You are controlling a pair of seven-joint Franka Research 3 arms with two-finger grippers.
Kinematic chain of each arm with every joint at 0, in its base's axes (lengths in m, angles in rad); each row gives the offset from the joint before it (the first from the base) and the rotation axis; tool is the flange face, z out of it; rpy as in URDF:
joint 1: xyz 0 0 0.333 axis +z
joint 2: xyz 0 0 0 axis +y
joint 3: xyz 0 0 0.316 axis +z
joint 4: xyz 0.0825 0 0 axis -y
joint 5: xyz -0.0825 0 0.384 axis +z
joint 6: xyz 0 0 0 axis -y
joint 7: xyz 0.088 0 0 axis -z
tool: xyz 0 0 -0.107 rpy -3.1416 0 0
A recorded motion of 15 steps. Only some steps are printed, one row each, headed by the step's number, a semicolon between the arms.
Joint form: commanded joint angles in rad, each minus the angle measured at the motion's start. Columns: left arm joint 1, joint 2, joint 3, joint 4, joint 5, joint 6, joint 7; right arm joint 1, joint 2, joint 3, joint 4, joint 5, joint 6, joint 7.
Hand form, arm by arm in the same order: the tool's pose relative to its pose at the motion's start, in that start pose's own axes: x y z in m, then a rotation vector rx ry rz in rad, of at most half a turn. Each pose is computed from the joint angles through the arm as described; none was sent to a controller.
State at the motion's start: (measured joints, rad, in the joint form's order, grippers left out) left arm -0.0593 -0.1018 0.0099 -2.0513 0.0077 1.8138 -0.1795; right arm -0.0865 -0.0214 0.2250 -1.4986 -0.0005 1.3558 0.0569
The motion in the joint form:
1: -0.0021 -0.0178 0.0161 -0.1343 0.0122 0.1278 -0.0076; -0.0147 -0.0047 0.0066 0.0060 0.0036 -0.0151 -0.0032
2: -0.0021 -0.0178 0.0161 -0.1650 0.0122 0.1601 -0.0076; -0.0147 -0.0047 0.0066 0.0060 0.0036 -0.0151 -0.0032
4: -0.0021 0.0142 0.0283 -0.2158 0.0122 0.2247 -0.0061; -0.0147 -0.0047 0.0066 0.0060 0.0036 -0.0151 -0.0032
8: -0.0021 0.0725 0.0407 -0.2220 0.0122 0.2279 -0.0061; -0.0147 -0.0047 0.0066 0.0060 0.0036 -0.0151 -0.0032
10: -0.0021 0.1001 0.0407 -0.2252 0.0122 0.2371 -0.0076; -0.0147 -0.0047 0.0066 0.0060 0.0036 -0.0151 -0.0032
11: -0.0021 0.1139 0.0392 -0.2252 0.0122 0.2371 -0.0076; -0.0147 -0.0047 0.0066 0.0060 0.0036 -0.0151 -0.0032
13: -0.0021 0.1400 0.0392 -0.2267 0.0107 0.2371 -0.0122; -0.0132 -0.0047 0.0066 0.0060 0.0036 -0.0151 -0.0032
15: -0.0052 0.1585 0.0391 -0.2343 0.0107 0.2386 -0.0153; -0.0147 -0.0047 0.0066 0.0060 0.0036 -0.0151 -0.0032
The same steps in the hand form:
1: -0.0073 -0.0089 0.0446 0.0051 0.0123 -0.0159; -0.0035 0.0036 -0.0035 0.0030 -0.0048 0.0042
2: -0.0091 -0.0090 0.0563 0.0046 0.0138 -0.0153; -0.0035 0.0036 -0.0035 0.0030 -0.0048 0.0042
4: -0.0069 -0.0141 0.0899 0.0053 -0.0047 -0.0244; -0.0035 0.0036 -0.0035 0.0030 -0.0048 0.0042
8: -0.0012 -0.0190 0.1205 0.0150 -0.0653 -0.0361; -0.0035 0.0036 -0.0035 0.0030 -0.0048 0.0042
10: 0.0012 -0.0185 0.1345 0.0198 -0.0864 -0.0374; -0.0035 0.0036 -0.0035 0.0030 -0.0048 0.0042
11: 0.0020 -0.0175 0.1412 0.0229 -0.0999 -0.0358; -0.0035 0.0036 -0.0035 0.0030 -0.0048 0.0042
13: 0.0031 -0.0171 0.1546 0.0275 -0.1270 -0.0410; -0.0035 0.0028 -0.0035 0.0029 -0.0048 0.0027
15: 0.0018 -0.0156 0.1667 0.0332 -0.1510 -0.0407; -0.0035 0.0036 -0.0035 0.0030 -0.0048 0.0042

